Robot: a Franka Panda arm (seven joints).
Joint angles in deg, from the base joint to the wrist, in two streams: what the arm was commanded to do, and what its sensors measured. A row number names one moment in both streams.
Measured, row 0:
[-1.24 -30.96 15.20 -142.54 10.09 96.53 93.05]
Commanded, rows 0 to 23:
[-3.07 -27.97 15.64 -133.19 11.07 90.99 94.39]
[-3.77 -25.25 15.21 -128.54 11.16 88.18 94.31]
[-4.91 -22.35 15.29 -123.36 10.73 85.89 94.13]
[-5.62 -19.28 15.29 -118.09 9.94 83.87 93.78]
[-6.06 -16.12 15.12 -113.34 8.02 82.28 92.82]
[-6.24 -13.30 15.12 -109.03 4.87 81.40 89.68]
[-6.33 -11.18 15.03 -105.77 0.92 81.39 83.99]
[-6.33 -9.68 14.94 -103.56 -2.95 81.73 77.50]
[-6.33 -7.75 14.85 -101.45 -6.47 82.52 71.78]
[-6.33 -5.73 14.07 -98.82 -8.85 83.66 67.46]
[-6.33 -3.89 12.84 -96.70 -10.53 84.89 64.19]
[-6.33 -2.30 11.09 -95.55 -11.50 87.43 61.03]
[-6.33 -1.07 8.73 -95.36 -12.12 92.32 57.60]
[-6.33 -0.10 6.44 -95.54 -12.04 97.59 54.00]
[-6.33 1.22 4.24 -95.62 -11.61 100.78 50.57]
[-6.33 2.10 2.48 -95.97 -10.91 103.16 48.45]
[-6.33 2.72 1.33 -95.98 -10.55 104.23 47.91]
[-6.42 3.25 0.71 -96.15 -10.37 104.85 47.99]
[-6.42 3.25 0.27 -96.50 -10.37 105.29 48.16]
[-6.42 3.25 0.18 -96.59 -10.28 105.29 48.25]
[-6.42 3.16 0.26 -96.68 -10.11 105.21 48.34]
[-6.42 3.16 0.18 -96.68 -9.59 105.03 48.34]
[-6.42 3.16 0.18 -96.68 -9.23 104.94 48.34]
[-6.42 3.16 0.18 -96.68 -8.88 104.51 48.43]
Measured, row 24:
[-6.67 3.55 0.15 -97.28 -10.35 105.22 48.53]
